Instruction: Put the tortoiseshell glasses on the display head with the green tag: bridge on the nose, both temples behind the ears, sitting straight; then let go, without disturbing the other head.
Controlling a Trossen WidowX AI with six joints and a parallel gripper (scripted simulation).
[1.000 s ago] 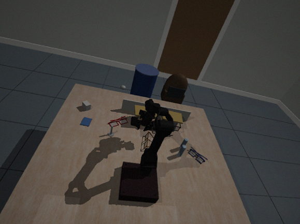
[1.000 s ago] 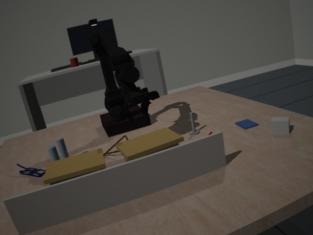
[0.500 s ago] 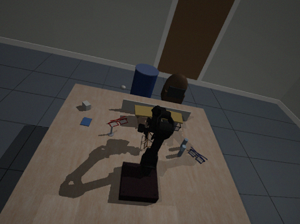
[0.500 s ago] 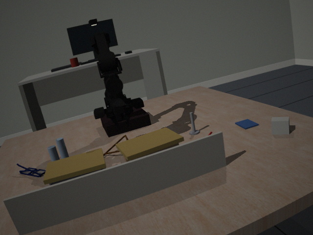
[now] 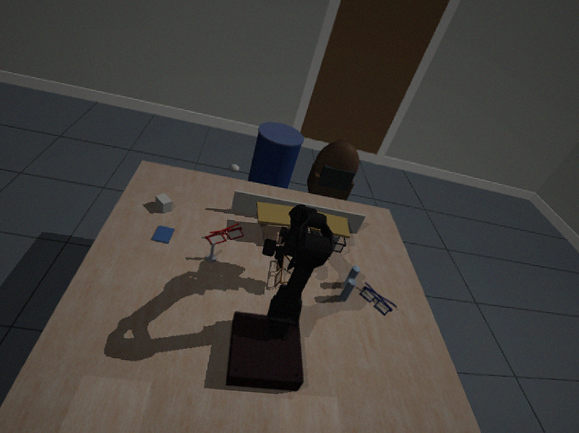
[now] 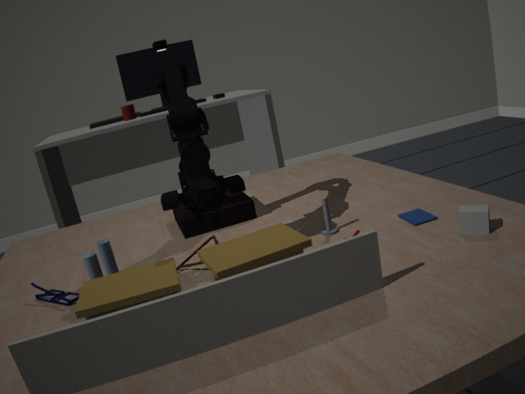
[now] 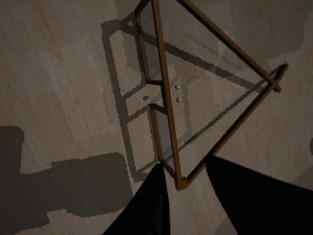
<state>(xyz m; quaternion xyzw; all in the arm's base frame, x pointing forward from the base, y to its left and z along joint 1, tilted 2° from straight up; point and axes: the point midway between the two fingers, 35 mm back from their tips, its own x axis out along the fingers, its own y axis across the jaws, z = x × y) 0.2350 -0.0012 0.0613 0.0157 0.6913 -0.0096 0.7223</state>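
My gripper tip is 4 cm short of the post, 26 cm to the right of it and 5 cm above it. From my gripper tip the other things lie so: cube: 26 cm ahead, 51 cm to the left, 5 cm below; then panel: 37 cm ahead, 6 cm to the right, 2 cm below; then blue pad: 11 cm ahead, 46 cm to the left, 7 cm below.
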